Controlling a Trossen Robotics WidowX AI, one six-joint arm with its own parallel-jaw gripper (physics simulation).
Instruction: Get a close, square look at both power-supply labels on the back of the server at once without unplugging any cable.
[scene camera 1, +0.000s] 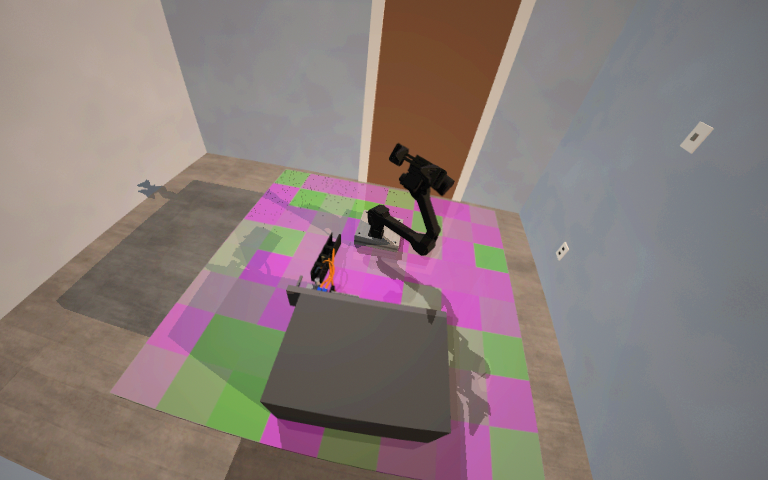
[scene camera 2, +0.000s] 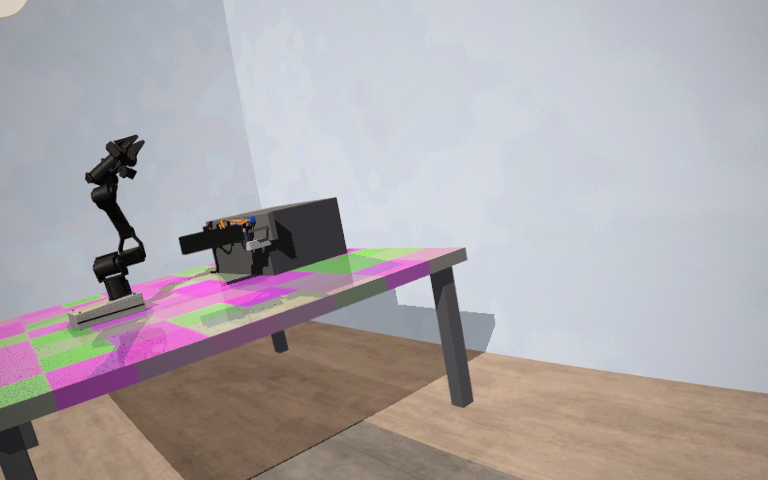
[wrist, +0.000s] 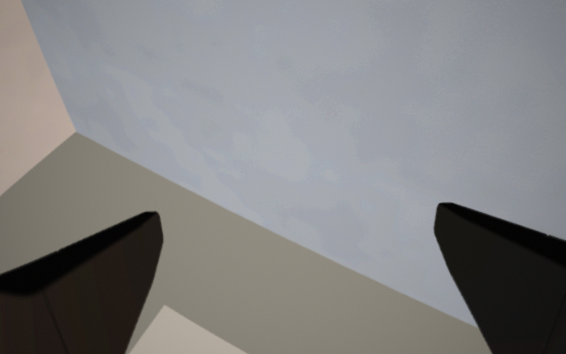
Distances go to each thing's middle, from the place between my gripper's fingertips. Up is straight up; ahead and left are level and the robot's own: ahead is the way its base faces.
Labels:
The black bar (scene camera 2: 208, 239) is 11 cm ahead of my hand, 21 cm to the right of it and 36 cm below it.

